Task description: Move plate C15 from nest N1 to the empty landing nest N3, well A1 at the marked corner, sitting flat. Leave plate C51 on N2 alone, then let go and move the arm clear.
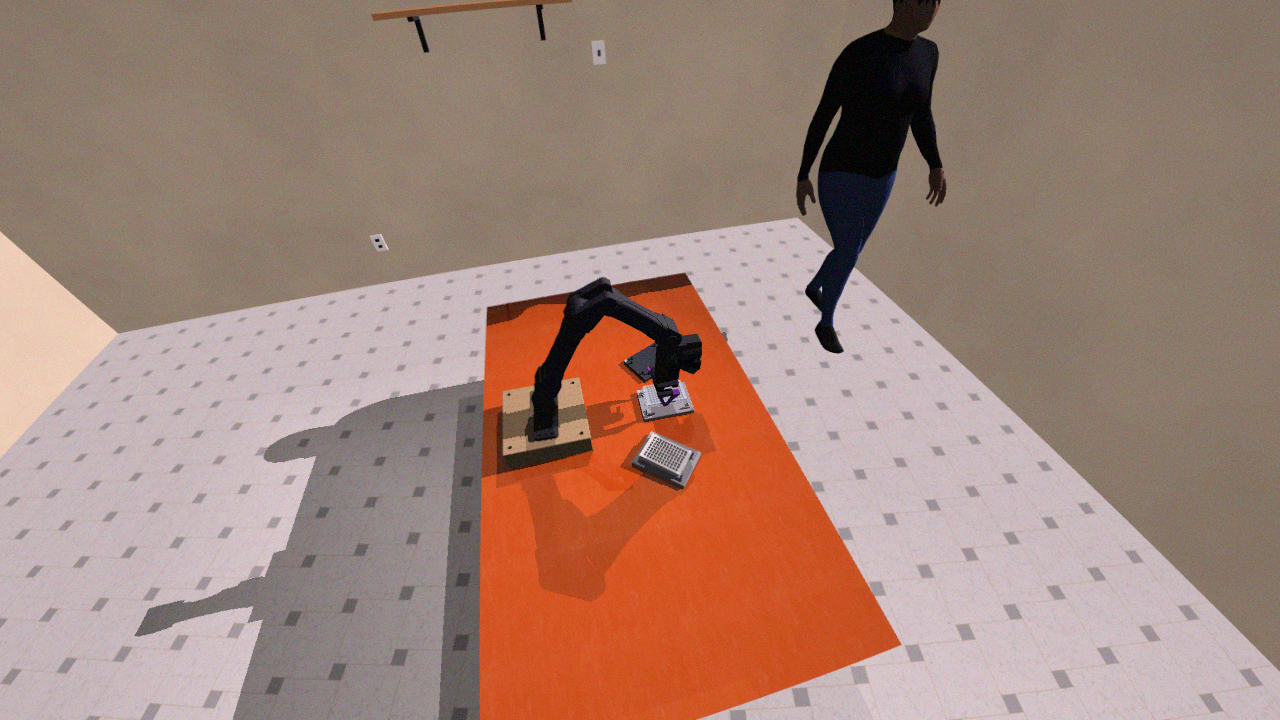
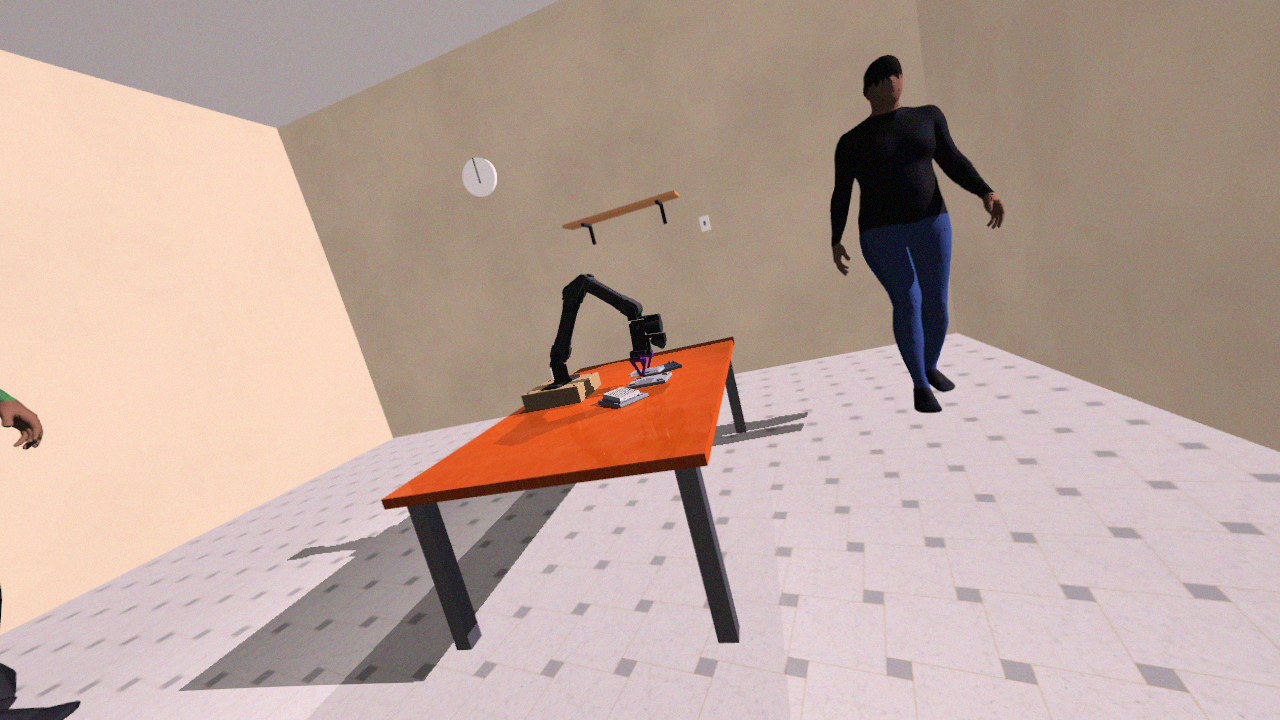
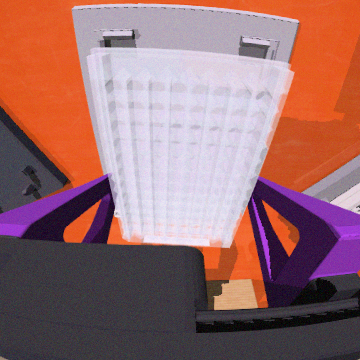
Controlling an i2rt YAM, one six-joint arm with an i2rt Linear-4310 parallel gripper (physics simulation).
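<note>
My gripper (image 3: pixel 181 180) (image 1: pixel 666 390) (image 2: pixel 640 365) has purple fingers and is shut on the long sides of a clear well plate C15 (image 3: pixel 189 143). The plate is over a light grey nest (image 3: pixel 186 25) (image 1: pixel 685 409), whose two back tabs show beyond the plate's far edge. I cannot tell whether the plate touches that nest. An empty dark nest (image 3: pixel 21 161) (image 1: pixel 640 362) (image 2: pixel 670 365) lies just behind it on the table. White plate C51 (image 1: pixel 666 456) (image 2: pixel 623 395) (image 3: pixel 351 200) sits on its own grey nest nearer the front.
The orange table (image 1: pixel 626 582) (image 2: pixel 582 439) carries the arm's wooden base block (image 1: pixel 546 420) (image 2: pixel 559 392). A person in black and blue (image 1: pixel 872 160) (image 2: pixel 903 232) walks beyond the far right corner. Another person's hand (image 2: pixel 22 420) shows at the left edge.
</note>
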